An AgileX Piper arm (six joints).
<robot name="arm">
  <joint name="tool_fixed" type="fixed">
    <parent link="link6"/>
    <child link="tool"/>
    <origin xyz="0 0 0"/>
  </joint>
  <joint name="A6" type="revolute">
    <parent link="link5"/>
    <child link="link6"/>
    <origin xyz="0 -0.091 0" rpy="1.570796 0 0"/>
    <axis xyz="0 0 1"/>
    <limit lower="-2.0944" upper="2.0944"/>
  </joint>
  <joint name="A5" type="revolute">
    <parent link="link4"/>
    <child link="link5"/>
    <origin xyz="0 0 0" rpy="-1.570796 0 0"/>
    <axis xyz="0 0 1"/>
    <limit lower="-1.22" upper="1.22"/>
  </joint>
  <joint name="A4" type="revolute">
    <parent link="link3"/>
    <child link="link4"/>
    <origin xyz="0.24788 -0.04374 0" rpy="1.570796 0 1.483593"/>
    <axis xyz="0 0 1"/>
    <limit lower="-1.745" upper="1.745"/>
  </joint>
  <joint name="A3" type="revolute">
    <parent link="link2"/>
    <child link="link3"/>
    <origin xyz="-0.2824 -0.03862 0"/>
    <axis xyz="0 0 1"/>
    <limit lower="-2.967" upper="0"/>
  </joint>
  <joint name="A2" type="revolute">
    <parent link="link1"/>
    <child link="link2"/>
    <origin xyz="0 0 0" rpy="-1.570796 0 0"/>
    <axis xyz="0 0 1"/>
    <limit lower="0" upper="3.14"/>
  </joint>
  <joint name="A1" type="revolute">
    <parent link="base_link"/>
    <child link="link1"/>
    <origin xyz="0 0 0.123"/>
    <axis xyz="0 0 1"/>
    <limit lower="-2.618" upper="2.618"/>
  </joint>
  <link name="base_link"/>
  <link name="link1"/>
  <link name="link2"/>
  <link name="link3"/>
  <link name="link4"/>
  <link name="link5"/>
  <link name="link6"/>
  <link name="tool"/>
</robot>
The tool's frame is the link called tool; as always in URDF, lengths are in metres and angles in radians.
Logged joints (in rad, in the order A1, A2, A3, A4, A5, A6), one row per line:
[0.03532, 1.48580, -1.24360, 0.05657, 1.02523, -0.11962]
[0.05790, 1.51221, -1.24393, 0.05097, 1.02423, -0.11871]
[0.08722, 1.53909, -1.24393, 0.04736, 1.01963, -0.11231]
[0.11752, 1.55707, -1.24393, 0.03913, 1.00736, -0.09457]
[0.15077, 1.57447, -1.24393, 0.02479, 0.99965, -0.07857]
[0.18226, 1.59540, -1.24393, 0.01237, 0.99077, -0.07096]
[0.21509, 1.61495, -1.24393, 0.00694, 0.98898, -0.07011]
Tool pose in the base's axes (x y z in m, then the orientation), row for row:
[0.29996, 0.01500, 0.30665, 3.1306, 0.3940, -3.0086]
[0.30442, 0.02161, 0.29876, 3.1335, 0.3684, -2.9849]
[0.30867, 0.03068, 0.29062, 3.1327, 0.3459, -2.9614]
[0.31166, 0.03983, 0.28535, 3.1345, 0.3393, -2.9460]
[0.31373, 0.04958, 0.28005, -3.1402, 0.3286, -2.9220]
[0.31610, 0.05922, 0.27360, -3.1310, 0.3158, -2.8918]
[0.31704, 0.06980, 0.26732, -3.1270, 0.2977, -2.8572]
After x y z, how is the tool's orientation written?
As angles about the fixed x, y, z axes (roll, pitch, yaw), in radians.
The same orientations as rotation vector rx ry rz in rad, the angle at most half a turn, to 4 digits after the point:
[-0.1857, 2.7425, 0.0515]
[-0.2192, 2.7658, 0.0516]
[-0.2539, 2.7858, 0.0564]
[-0.2755, 2.7905, 0.0568]
[-0.3081, 2.7975, 0.0492]
[-0.3498, 2.8049, 0.0412]
[-0.4000, 2.8163, 0.0399]

